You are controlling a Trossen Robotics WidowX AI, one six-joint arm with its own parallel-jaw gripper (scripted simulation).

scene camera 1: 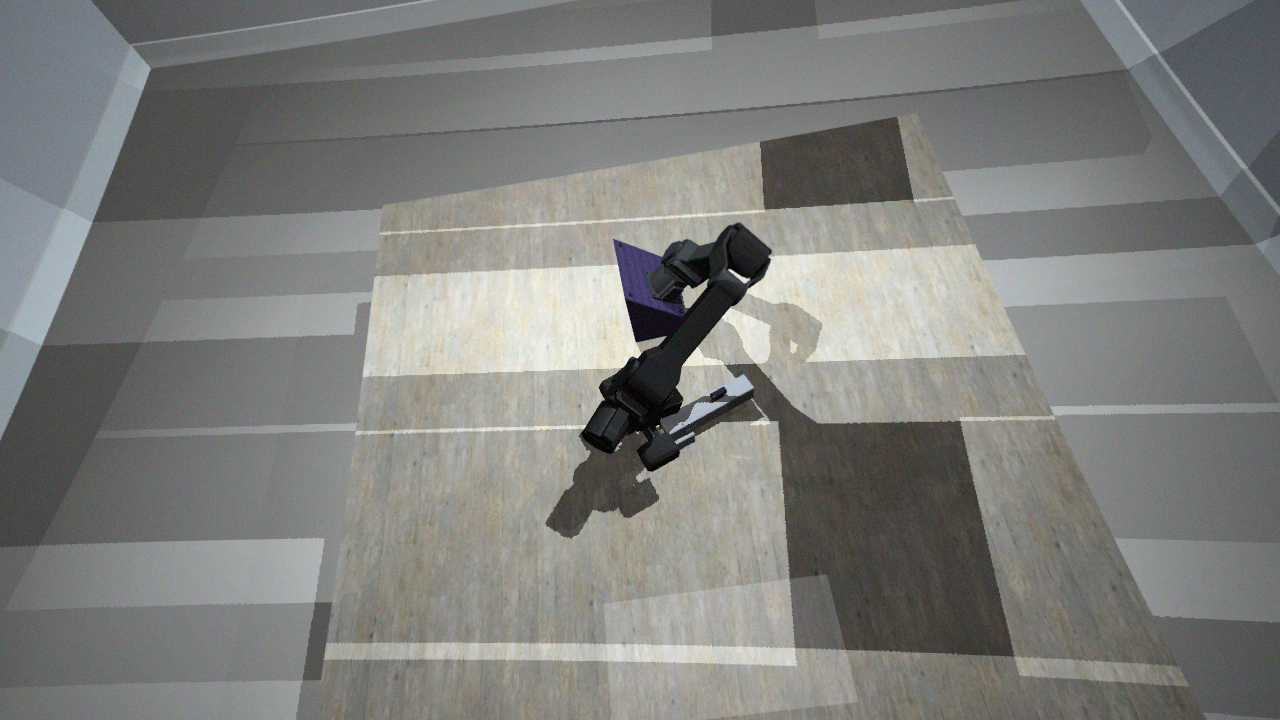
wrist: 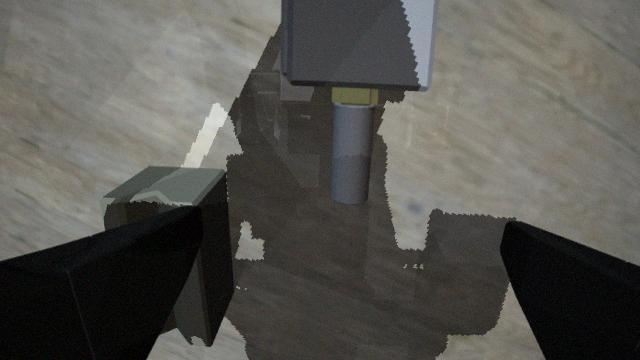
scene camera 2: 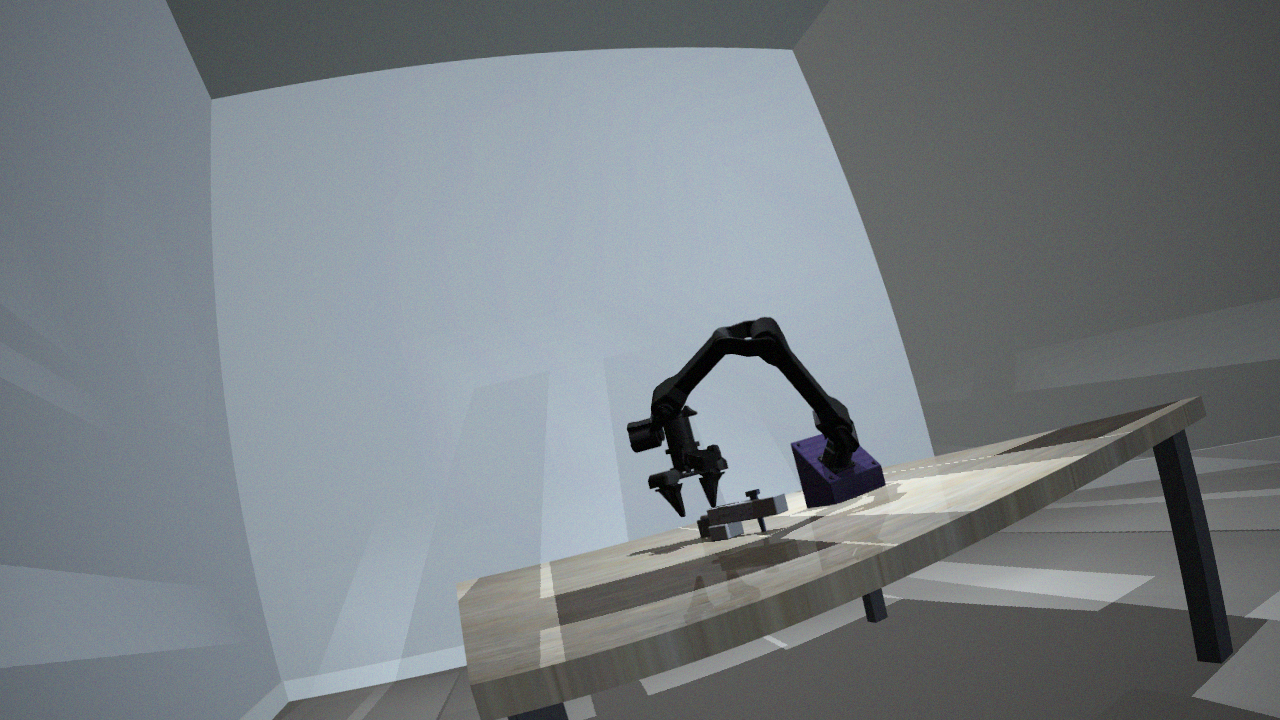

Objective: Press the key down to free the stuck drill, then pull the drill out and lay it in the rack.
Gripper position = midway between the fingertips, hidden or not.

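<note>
Scene camera 2: my gripper (scene camera 2: pixel 698 511), open, holding nothing; a grey housing block (scene camera 2: pixel 725 520). Scene camera 1: my gripper (scene camera 1: pixel 644 439); the grey housing block (scene camera 1: pixel 681 425). Wrist view: my gripper (wrist: pixel 353 230); the grey housing block (wrist: pixel 385 52); a drill (wrist: pixel 353 125); a rack (wrist: pixel 200 308).
</note>
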